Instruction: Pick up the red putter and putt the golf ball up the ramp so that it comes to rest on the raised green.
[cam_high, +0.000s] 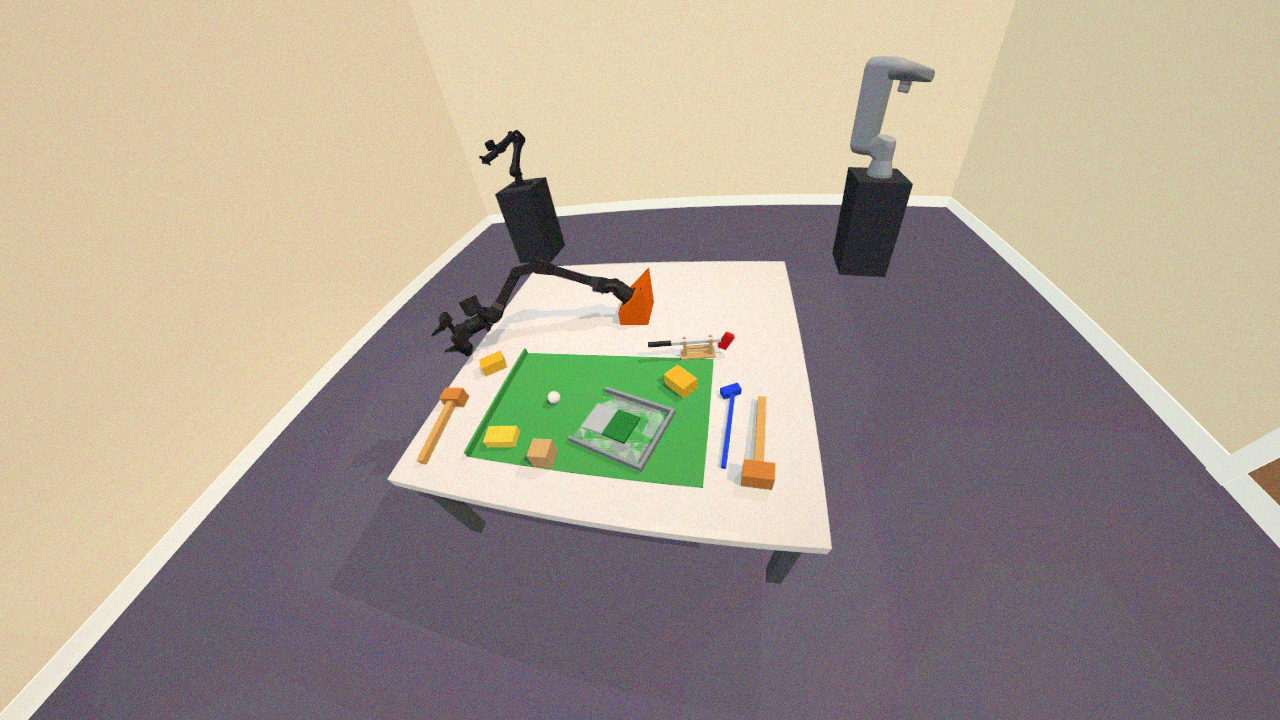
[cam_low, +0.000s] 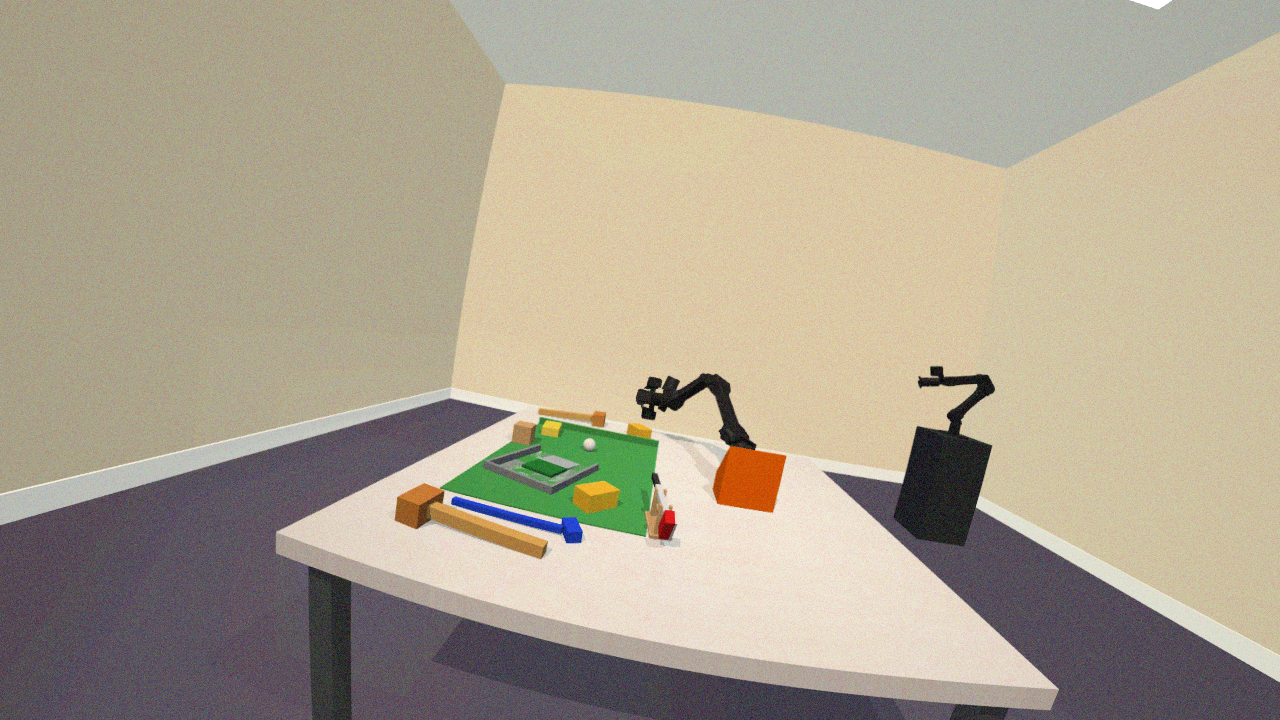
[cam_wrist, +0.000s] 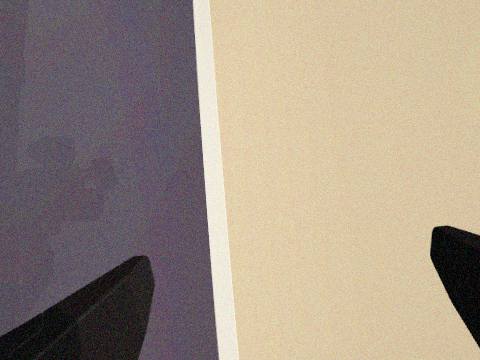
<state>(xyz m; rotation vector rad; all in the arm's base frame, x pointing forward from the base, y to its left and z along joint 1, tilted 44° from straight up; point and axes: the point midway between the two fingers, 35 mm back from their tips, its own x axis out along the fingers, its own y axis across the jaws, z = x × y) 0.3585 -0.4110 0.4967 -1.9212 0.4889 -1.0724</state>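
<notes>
Now: the green mat 67 cm to the left of my gripper tip, 13 cm below it and 10 cm ahead of it. The rest, counted from my gripper tip: white golf ball: 53 cm to the left, 11 cm below, 10 cm ahead; tan cube: 59 cm to the left, 31 cm ahead, 10 cm below; wooden stand: 96 cm to the left, 18 cm behind, 10 cm below.
</notes>
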